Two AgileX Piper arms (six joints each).
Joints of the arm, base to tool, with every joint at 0 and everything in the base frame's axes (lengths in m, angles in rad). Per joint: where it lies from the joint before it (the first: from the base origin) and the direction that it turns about. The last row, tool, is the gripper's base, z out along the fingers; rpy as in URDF.
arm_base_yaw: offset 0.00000 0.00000 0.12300 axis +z
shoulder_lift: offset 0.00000 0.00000 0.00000 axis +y
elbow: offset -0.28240 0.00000 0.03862 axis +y
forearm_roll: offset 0.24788 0.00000 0.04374 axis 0.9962 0 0.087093
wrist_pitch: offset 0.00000 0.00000 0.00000 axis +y
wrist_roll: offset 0.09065 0.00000 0.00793 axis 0.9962 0 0.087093
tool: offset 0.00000 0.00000 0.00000 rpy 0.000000 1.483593 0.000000
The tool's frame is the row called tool.
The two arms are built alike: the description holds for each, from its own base.
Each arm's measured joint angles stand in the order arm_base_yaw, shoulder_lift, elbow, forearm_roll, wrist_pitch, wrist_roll.
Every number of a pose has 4 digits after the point. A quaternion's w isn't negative.
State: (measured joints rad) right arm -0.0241 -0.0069 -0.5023 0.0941 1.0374 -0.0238; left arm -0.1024 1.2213 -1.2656 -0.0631 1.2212 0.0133
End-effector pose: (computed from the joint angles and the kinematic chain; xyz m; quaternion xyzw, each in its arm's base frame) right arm -0.0053 0.0075 0.2801 -0.0014 0.8437 0.0342 0.5357; left arm 0.2256 -0.0286 0.3757 0.0527 0.9693 -0.0419 0.2365
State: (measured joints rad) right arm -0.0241 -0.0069 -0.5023 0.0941 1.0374 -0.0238; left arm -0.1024 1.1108 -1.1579 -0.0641 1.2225 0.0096
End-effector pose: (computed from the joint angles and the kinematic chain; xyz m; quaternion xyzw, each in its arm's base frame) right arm -0.0053 0.0075 0.2801 -0.0014 0.8437 0.0342 0.5357; left arm 0.1954 -0.0256 0.3681 0.0509 0.9692 -0.0429 0.2371
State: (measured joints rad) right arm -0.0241 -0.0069 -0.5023 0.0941 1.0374 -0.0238; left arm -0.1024 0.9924 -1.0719 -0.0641 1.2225 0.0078
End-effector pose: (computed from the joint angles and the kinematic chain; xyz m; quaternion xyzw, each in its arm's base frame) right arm -0.0053 0.0075 0.2801 -0.0014 0.8437 0.0342 0.5357; left arm 0.1649 -0.0225 0.3648 0.0503 0.9652 -0.0439 0.2527
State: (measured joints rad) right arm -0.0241 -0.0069 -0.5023 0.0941 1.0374 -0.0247; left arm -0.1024 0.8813 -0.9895 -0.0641 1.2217 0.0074
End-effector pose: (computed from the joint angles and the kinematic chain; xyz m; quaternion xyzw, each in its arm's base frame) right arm -0.0053 0.0075 0.2801 -0.0017 0.8437 0.0339 0.5357; left arm 0.1377 -0.0197 0.3580 0.0504 0.9614 -0.0447 0.2669
